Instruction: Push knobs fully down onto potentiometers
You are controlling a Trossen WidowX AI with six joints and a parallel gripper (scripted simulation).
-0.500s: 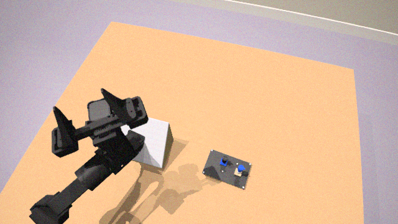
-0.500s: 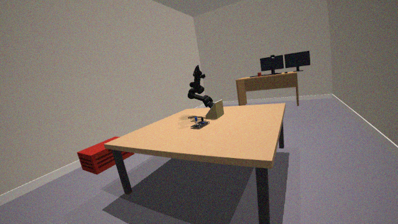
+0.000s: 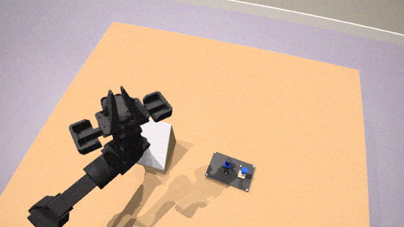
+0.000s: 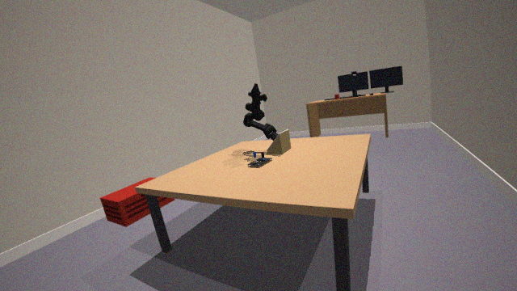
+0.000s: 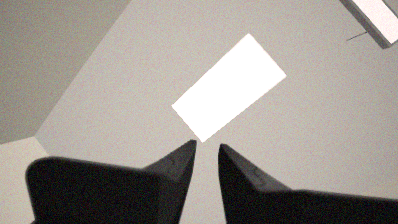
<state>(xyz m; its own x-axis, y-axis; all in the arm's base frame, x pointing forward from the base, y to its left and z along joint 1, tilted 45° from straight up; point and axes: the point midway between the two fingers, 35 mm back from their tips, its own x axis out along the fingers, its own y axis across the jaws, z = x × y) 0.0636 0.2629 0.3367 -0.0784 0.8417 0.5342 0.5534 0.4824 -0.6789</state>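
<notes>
Right now my gripper tip is 20 cm short of the dark knob, 11 cm to the right of it and 48 cm above it. The rest, counted from my gripper tip: blue knob 26 cm ahead, 10 cm to the left, 46 cm below.
</notes>
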